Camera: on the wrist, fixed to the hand. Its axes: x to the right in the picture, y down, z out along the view.
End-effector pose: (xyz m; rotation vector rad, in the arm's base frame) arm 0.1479 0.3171 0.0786 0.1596 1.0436 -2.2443
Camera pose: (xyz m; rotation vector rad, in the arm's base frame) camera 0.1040 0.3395 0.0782 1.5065 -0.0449 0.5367
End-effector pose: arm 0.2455 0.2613 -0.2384 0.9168 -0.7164 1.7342
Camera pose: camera 0.2699 0.3033 -0.2297 1.0031 0.3445 -1.5307
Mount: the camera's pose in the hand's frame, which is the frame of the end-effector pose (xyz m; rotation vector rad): 0.0231 -0.0369 -0.0232 0.2989 0.9388 2.8704
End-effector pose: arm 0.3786 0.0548 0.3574 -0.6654 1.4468 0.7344
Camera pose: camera 0.3927 0.0147 0.3324 -1.3601 -1.3394 -1.1659
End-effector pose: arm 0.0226 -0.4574 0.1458 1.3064 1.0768 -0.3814
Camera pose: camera -0.0037 -0.4394 0.1082 -1.8517 1.0424 -2.2872
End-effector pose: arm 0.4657 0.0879 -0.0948 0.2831 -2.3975 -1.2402
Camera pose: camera 0.4553 0.0412 -0.1066 -1.4561 -0.2700 0.6551
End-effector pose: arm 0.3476 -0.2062 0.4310 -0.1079 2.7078 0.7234
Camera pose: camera 0.3247 -0.2494 0.4247 -2.0003 -0.3915 -0.1594
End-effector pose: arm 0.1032 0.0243 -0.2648 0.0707 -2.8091 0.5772
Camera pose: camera 0.0906 -0.0003 -0.2240 -2.8205 -0.0387 0.7089
